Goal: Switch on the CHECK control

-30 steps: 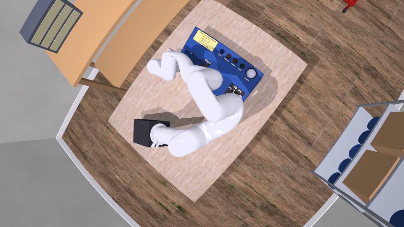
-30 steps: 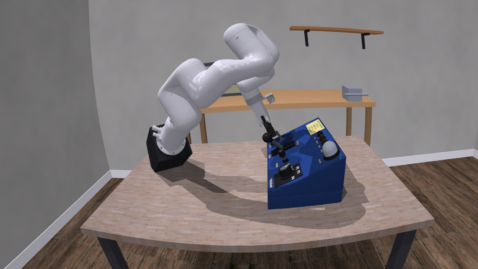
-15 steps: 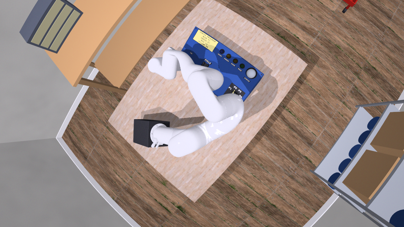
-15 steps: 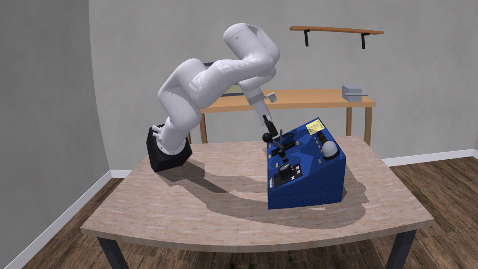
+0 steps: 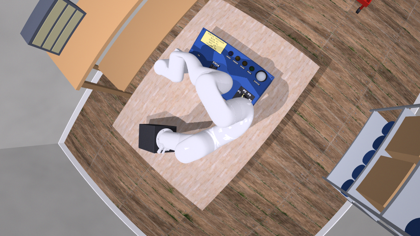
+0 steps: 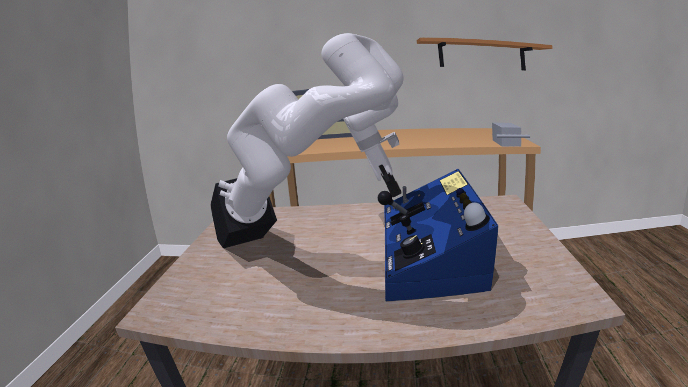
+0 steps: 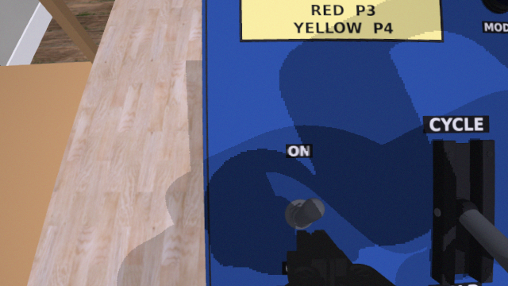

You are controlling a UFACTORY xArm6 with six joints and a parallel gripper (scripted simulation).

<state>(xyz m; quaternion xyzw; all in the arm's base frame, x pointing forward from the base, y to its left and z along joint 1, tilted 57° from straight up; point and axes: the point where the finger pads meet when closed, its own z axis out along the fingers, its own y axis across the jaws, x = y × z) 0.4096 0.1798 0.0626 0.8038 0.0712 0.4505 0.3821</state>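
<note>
Now: the grey check toggle 30 mm ahead of my hand, 10 mm to the right of it and 20 mm below it. Also, from my hand: blue console 10 mm ahead, 190 mm to the right, 40 mm below; hold lever 30 mm behind, 120 mm to the right, 10 mm below; mode button 40 mm behind, 240 mm to the right, 20 mm below.
</note>
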